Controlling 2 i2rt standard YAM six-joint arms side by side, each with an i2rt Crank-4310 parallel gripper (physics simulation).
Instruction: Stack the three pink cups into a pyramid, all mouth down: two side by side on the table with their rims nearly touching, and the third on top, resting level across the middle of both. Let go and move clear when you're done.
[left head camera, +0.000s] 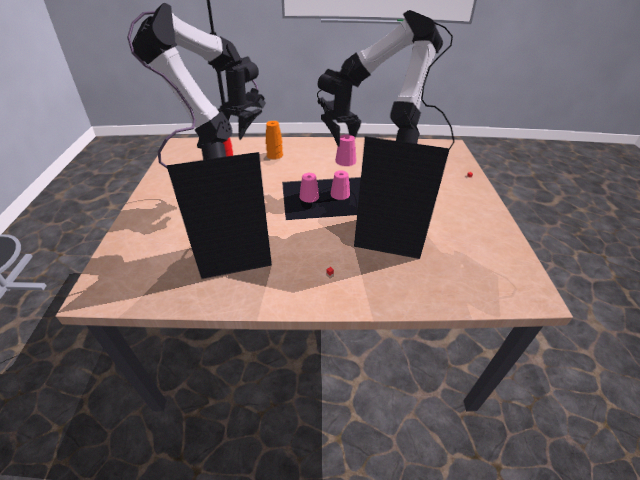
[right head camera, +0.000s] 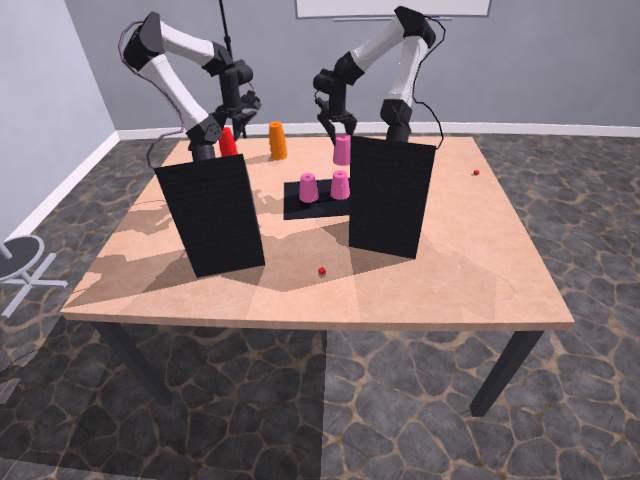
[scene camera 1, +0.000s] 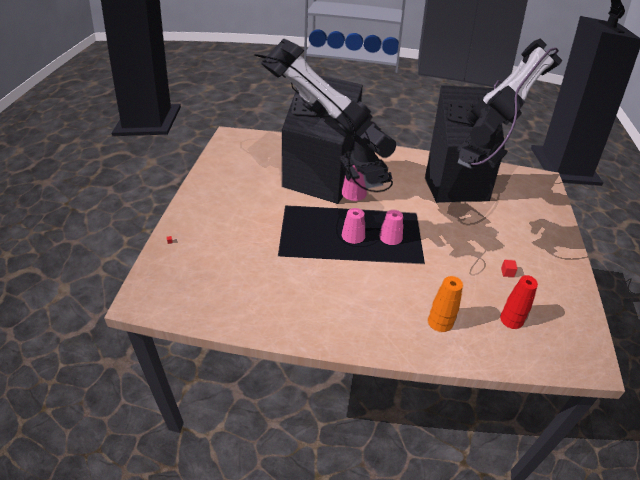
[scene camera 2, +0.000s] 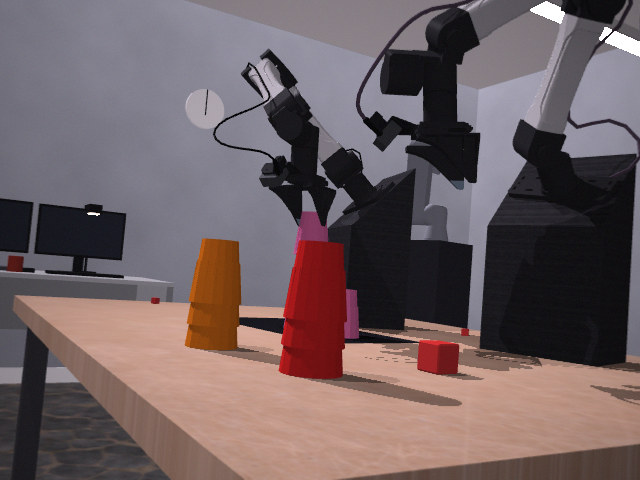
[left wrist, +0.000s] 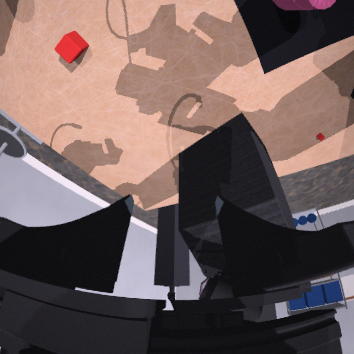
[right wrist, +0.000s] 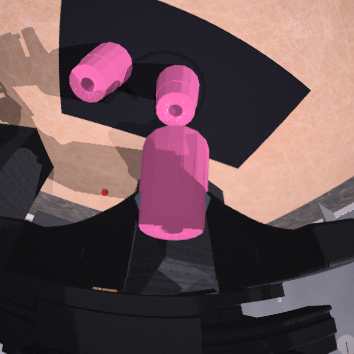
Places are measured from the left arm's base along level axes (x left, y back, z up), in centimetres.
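Pixels of known places: left gripper, fingertip midpoint: (left head camera: 231, 137) (right head camera: 227, 139) (scene camera 1: 483, 164) (scene camera 2: 466, 186) (left wrist: 174, 197); right gripper, fingertip midpoint: (left head camera: 345, 144) (right head camera: 342, 144) (scene camera 2: 311, 226) (right wrist: 172, 193); left arm's base at its link origin: (scene camera 1: 473, 116) (scene camera 2: 561, 189); right arm's base at its link origin: (scene camera 1: 321, 106) (scene camera 2: 368, 200).
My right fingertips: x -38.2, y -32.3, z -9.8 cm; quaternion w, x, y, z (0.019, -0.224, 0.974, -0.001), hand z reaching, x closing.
Note:
Ahead of a thing's pixels: the offset from my right fingertips to its top centre. Level surfaces: height alone.
Two pink cups stand mouth down on the black mat @(dz -22.0 cm) (left head camera: 294, 211) (scene camera 1: 310, 235). One cup @(dx +13.5, dy +0.7, dz -12.8 cm) (left head camera: 309, 188) (scene camera 1: 391, 228) (right wrist: 100, 72) stands at the left in the left head camera. The other cup @(dx +1.2, dy -0.6, dz -12.8 cm) (left head camera: 340, 186) (scene camera 1: 354, 227) (right wrist: 177, 95) stands beside it, with a gap between their rims narrower than a cup. My right gripper (right wrist: 172, 193) (scene camera 2: 311, 222) is shut on the third pink cup @(dx +0.1, dy +0.9, dz +3.1 cm) (left head camera: 346, 150) (scene camera 1: 354, 192) (right wrist: 174, 170) and holds it mouth down, raised, on the pedestal side of the standing pair. My left gripper (left wrist: 174, 197) (scene camera 2: 465, 183) is open and empty, high at the left in the left head camera.
An orange cup stack @(dx +28.1, dy -33.7, dz -6.3 cm) (left head camera: 273, 140) (scene camera 1: 445, 304) and a red cup stack @(dx +50.5, dy -29.4, dz -6.3 cm) (scene camera 1: 518, 302) (scene camera 2: 313, 310) stand off the mat, near a red cube @(dx +51.7, dy -10.4, dz -18.0 cm) (scene camera 1: 509, 268) (left wrist: 71, 47). Small red cubes @(dx +7.6, dy +41.0, dz -20.4 cm) (left head camera: 329, 270) @(dx -57.4, dy -13.5, dz -20.4 cm) (left head camera: 469, 174) lie farther out. Two black pedestals (left head camera: 222, 217) (left head camera: 400, 198) carry the arms.

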